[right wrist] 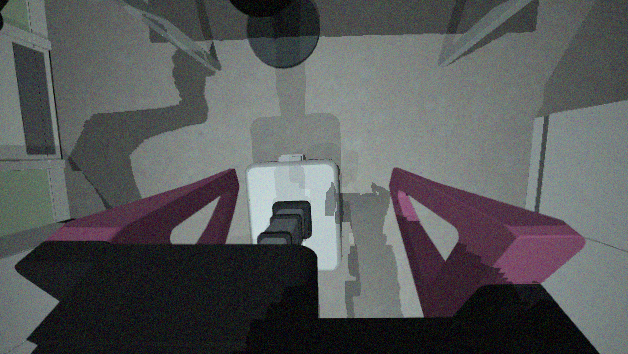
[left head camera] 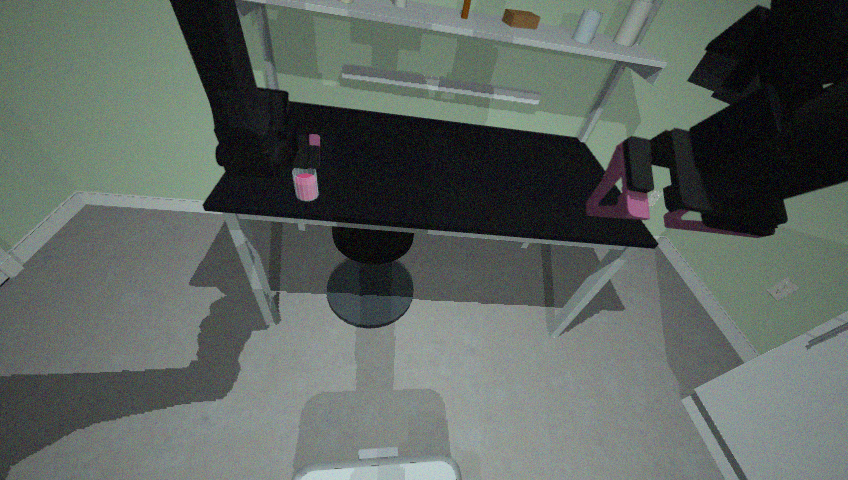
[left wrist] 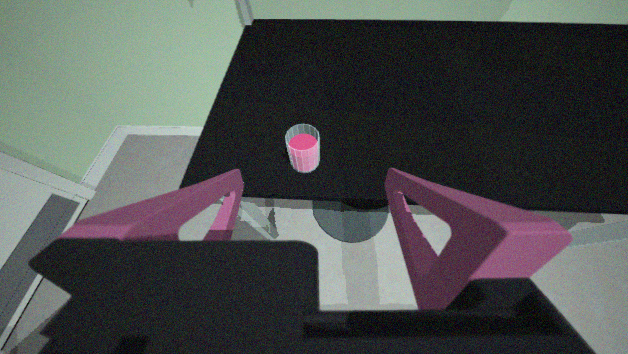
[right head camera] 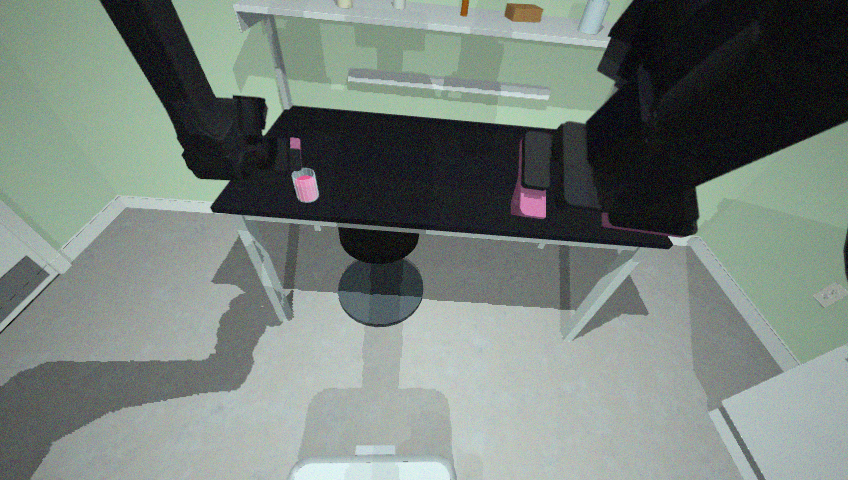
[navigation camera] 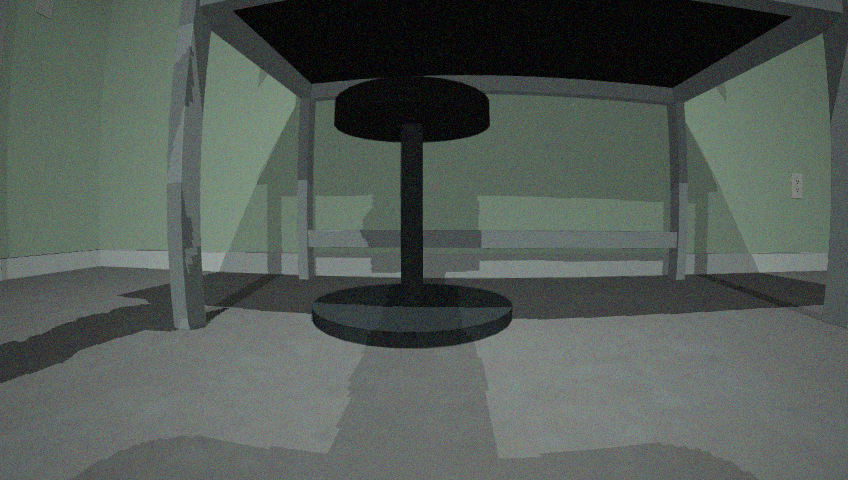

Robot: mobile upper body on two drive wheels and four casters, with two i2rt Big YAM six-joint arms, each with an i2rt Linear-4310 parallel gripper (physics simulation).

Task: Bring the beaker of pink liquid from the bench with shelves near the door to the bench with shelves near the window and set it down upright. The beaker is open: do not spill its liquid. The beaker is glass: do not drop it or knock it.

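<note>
A glass beaker of pink liquid (left head camera: 306, 186) (right head camera: 306, 187) (left wrist: 304, 154) stands upright on the black bench top (left head camera: 446, 172) (right head camera: 410, 172) (left wrist: 450, 100), near its front edge and left end. My left gripper (left wrist: 314, 176) is open and empty. In both head views one pink fingertip shows just above the beaker in the picture; the other finger is hidden. In the left wrist view the beaker appears slightly beyond the gap between the fingertips, apart from both. My right gripper (right wrist: 314, 176) is open and empty, held toward the bench's right end in the head views. Whether this bench is near the door or window cannot be told.
A shelf (left head camera: 440, 30) (right head camera: 428, 26) over the bench bears a brown box (left head camera: 521, 19) (right head camera: 523, 12), a pale blue cylinder (left head camera: 587, 25) (right head camera: 592, 16) and other items. A round stool (left head camera: 370, 294) (right head camera: 380, 291) (navigation camera: 411, 208) stands partly under the bench. Bench legs (navigation camera: 185, 178) flank it.
</note>
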